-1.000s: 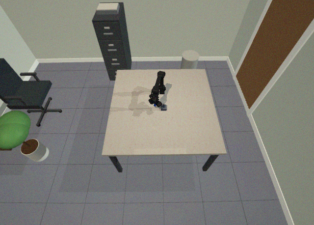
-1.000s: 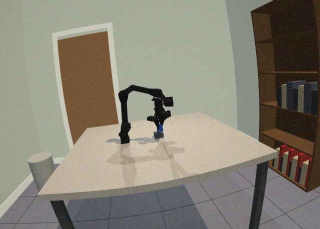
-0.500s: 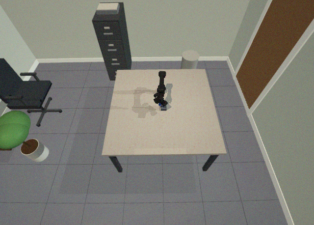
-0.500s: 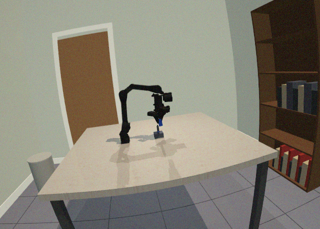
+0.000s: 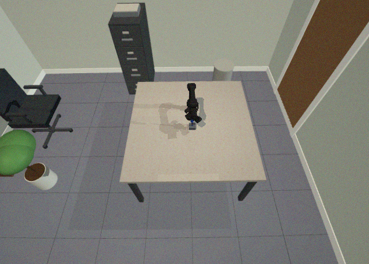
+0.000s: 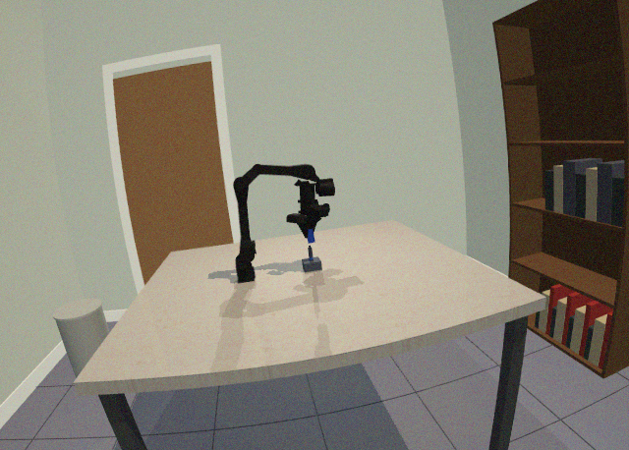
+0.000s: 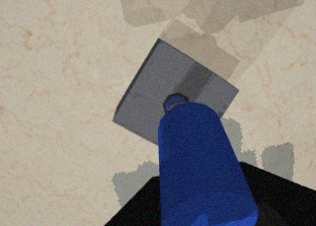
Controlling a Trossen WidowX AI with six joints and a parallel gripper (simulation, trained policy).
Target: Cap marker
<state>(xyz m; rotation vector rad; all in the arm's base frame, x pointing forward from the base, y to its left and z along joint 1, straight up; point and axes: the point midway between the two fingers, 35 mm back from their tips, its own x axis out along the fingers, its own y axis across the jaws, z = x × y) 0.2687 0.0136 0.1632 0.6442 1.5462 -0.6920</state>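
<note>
Now: the grey holder block 11 cm below my gripper tip. Also, from my gripper tip: blue cap 1 cm ahead, 1 cm to the right, 1 cm above.
</note>
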